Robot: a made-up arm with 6 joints. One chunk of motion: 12 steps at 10 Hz.
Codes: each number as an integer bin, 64 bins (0 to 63) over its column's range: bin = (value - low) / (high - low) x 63, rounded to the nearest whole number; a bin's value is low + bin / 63 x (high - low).
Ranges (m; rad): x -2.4..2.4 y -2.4..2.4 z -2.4..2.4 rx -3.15..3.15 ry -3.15..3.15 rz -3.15..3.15
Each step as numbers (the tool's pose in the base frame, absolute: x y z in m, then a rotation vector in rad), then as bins.
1 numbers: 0.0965 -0.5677 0.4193 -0.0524 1.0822 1.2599
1 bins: 33 24 37 31 42 44
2 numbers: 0.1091 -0.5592 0.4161 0.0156 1.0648 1.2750
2 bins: 33 24 37 32 42 44
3 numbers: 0.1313 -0.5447 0.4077 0.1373 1.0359 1.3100
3 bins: 33 24 37 33 42 45
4 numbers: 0.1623 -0.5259 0.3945 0.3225 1.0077 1.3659
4 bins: 34 25 37 35 42 45
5 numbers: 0.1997 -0.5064 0.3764 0.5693 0.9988 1.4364
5 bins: 34 25 36 37 41 46
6 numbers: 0.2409 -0.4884 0.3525 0.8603 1.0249 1.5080
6 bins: 35 25 36 40 42 47
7 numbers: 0.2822 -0.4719 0.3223 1.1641 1.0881 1.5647
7 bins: 35 25 36 43 42 47
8 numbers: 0.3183 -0.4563 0.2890 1.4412 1.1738 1.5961
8 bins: 36 26 35 46 43 47
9 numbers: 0.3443 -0.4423 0.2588 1.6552 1.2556 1.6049
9 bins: 36 26 35 48 44 48
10 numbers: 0.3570 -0.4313 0.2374 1.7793 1.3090 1.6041
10 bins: 36 26 35 49 45 48
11 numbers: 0.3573 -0.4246 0.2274 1.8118 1.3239 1.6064
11 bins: 36 26 34 50 45 48
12 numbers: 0.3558 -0.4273 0.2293 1.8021 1.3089 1.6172
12 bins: 36 26 35 50 45 48
